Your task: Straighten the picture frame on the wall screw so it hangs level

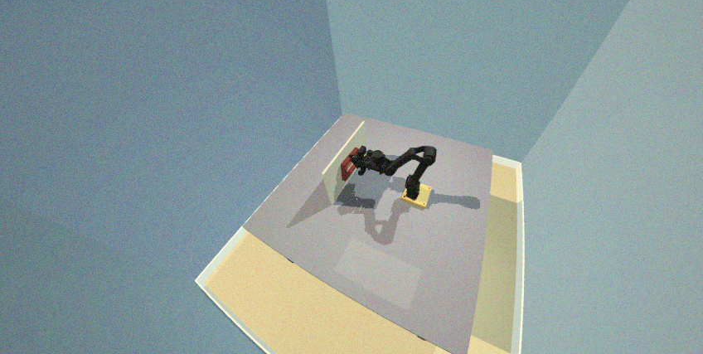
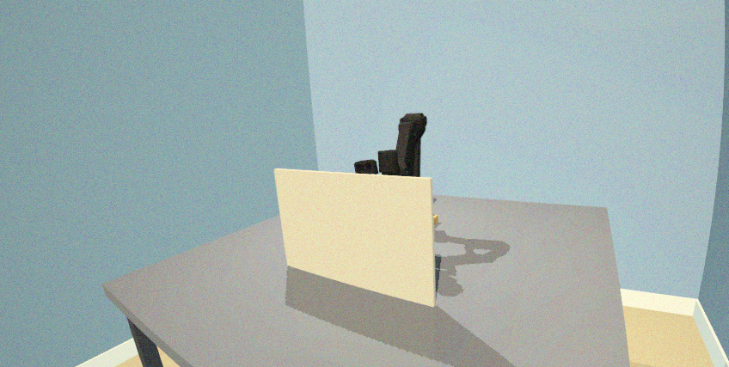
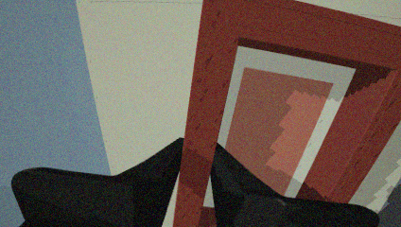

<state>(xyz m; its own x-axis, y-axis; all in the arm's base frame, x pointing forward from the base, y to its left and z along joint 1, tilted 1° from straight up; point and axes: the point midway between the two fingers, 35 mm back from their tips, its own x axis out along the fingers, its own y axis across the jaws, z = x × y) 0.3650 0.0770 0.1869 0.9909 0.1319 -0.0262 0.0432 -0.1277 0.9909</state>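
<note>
The dark red picture frame lies 10 mm to the left of my gripper tip and 50 mm below it. Also, from my gripper tip: cream wall panel 20 mm ahead, 10 mm to the right, 70 mm below.
</note>
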